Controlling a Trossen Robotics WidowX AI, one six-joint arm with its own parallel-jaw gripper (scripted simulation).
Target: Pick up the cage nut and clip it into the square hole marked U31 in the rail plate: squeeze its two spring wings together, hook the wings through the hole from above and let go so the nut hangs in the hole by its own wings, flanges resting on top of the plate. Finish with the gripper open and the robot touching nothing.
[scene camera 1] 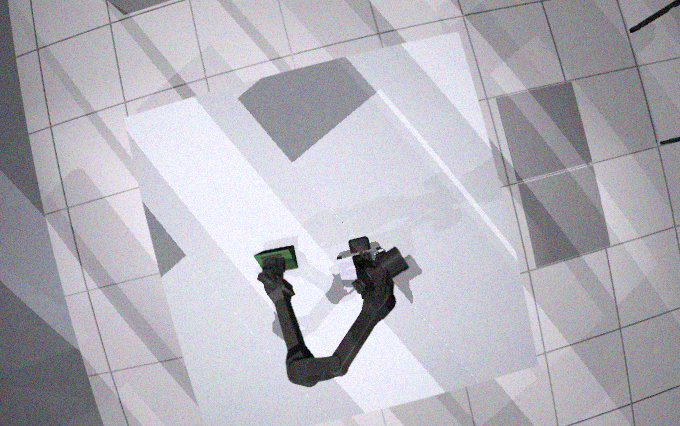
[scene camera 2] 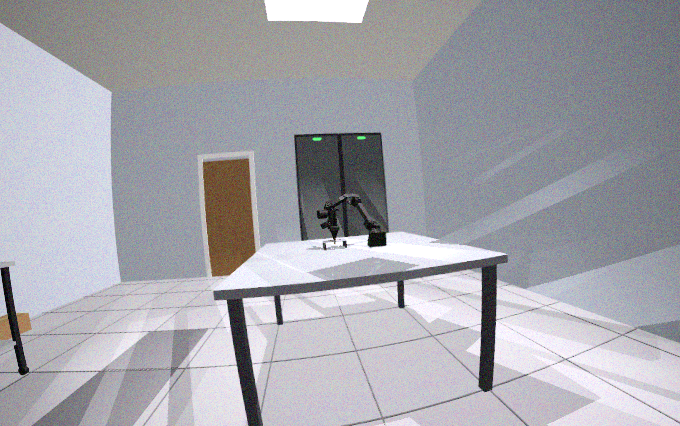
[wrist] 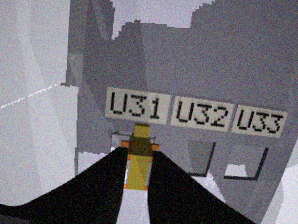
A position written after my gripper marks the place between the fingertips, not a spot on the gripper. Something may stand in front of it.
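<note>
My gripper (wrist: pixel 138 158) in sight. Cage nut (wrist: pixel 140 147) too. Scene camera 1 does not show the nut, hidden by my gripper.
</note>
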